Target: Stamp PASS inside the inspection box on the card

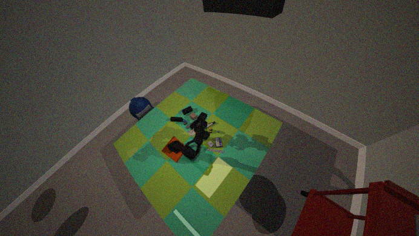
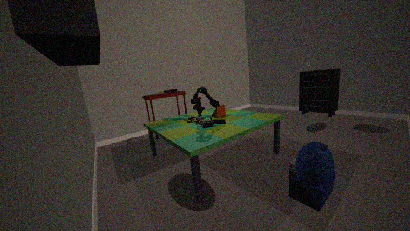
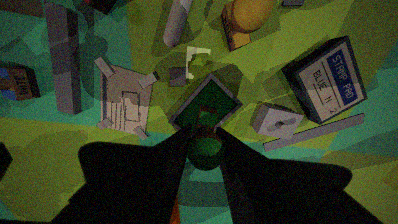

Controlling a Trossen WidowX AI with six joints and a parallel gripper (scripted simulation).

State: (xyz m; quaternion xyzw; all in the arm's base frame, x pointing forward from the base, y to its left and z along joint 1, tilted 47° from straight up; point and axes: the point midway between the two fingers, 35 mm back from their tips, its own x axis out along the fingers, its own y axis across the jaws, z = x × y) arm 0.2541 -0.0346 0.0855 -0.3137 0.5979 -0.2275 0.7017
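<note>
My gripper tip is now 12 cm to the right of the white card, 6 cm above it and 1 cm past it. The rest, counted from my gripper tip: white marker 16 cm ahead, 5 cm below, 3 cm to the left; then grey block 11 cm to the right, 5 cm below; then green stamp right at my gripper tip.
</note>
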